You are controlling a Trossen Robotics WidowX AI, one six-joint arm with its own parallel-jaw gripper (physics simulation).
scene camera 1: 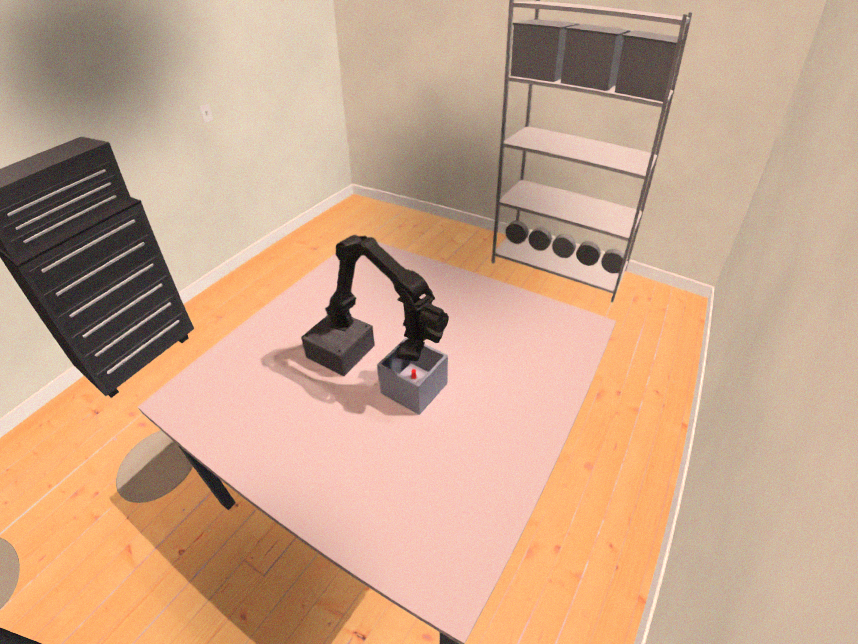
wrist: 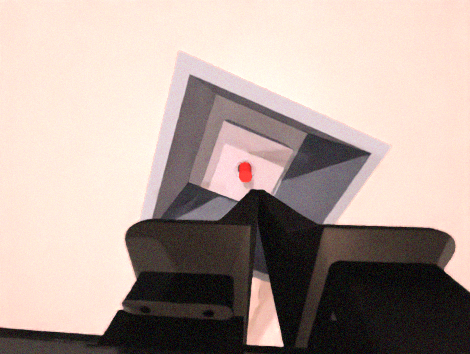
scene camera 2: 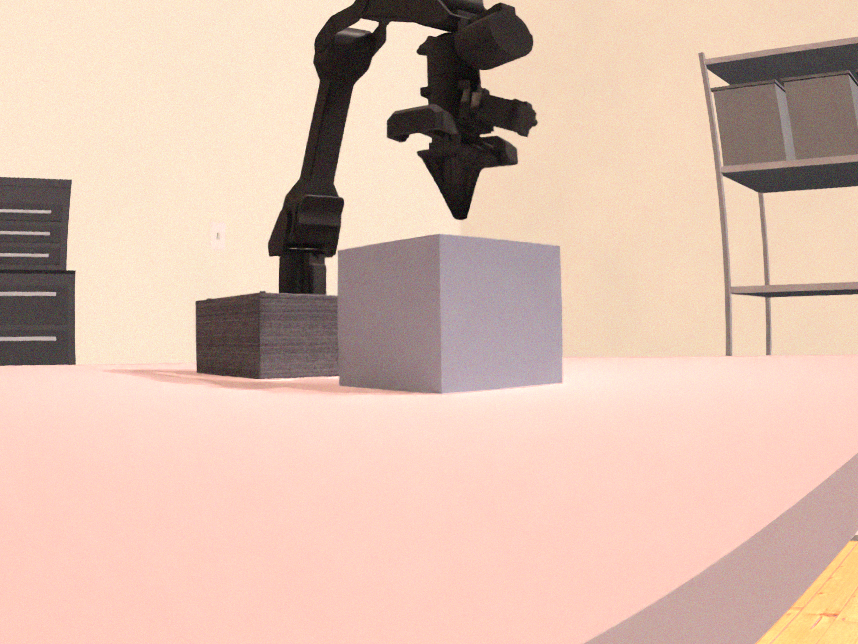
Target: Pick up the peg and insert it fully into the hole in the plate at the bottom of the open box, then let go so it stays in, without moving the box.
Labels:
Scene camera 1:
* gripper: 417,355
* blue-grey box: 416,397
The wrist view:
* gripper: 256,196
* blue-grey box: 330,163
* pale plate: 236,144
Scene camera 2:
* gripper: 460,219
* blue-grey box: 440,314

